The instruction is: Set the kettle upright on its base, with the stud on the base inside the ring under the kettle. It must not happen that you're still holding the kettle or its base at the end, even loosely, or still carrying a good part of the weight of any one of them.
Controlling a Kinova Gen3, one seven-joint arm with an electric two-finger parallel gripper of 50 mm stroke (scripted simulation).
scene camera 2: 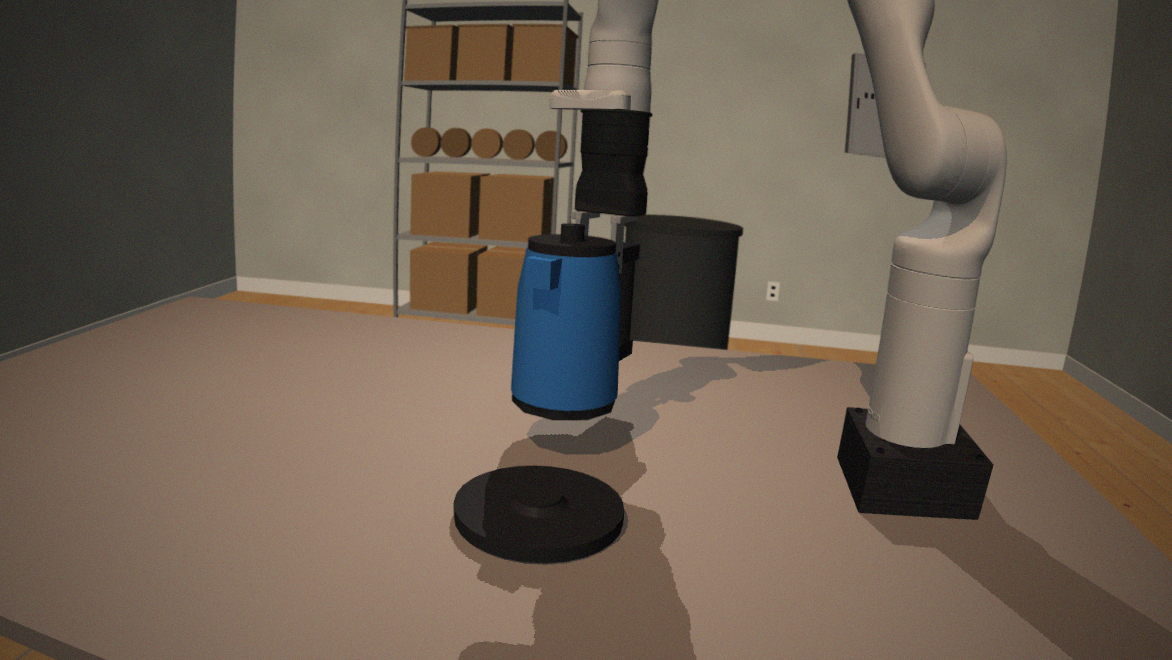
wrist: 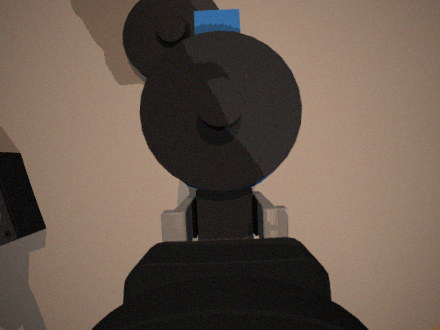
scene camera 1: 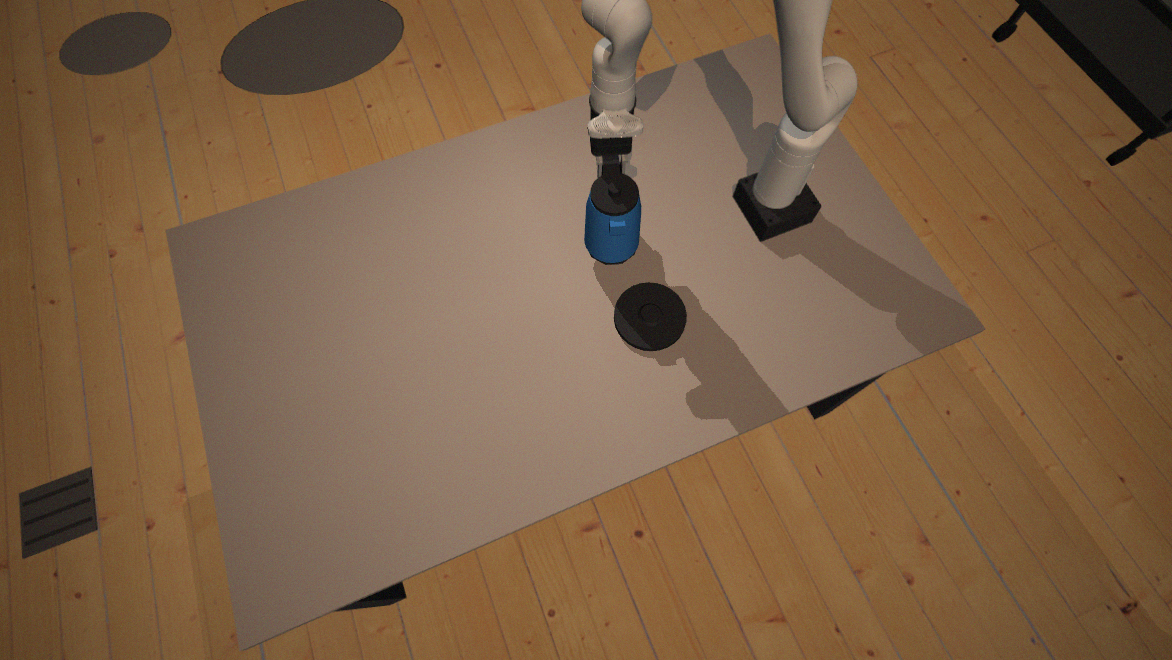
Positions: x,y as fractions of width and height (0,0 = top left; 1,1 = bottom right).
A blue kettle (scene camera 2: 0.49,0.49): 69 cm from the lens. A round black base (scene camera 2: 0.46,0.79): 60 cm from the lens. The marked spots on the blue kettle and the round black base are 20 cm apart.
